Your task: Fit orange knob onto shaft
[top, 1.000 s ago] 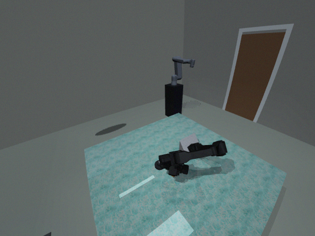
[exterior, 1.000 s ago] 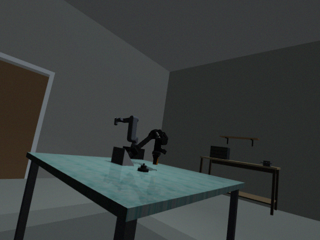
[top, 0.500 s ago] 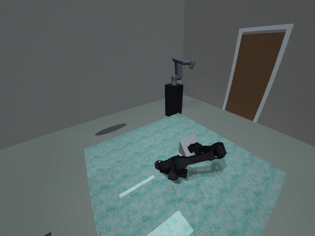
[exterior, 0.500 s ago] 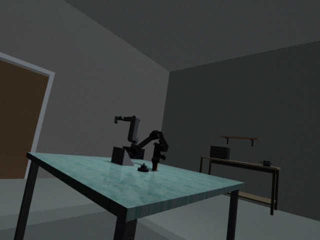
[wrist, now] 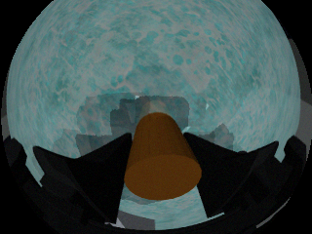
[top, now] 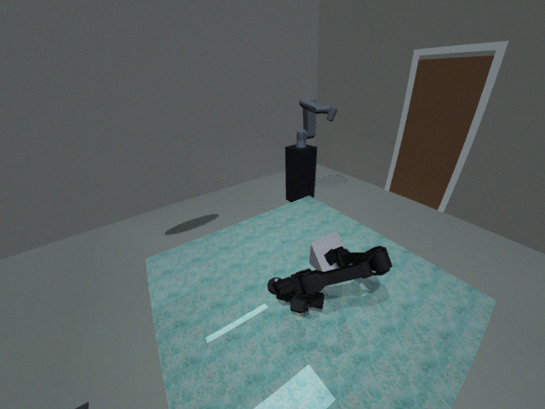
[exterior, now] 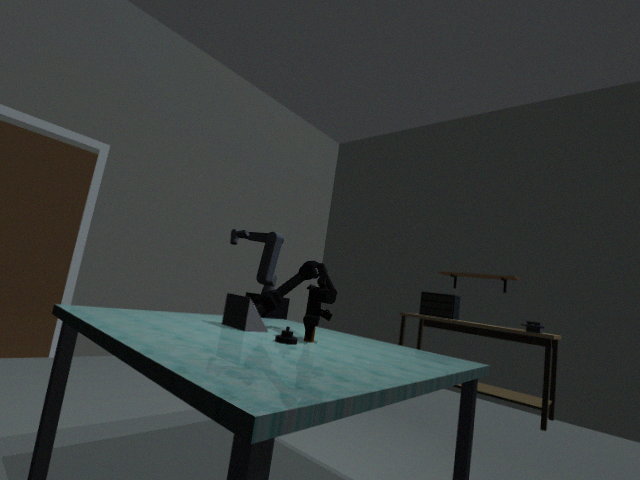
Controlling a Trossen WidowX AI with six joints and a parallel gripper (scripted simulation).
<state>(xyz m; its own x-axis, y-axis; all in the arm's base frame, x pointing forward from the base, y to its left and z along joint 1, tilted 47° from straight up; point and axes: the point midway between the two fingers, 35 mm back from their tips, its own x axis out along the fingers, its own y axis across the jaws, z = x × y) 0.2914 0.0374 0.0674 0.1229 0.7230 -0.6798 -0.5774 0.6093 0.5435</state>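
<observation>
The orange knob lies 3 cm above my gripper tip. Also, from my gripper tip: round black pedestal: 1 cm ahead, 15 cm to the right, 2 cm above.
</observation>
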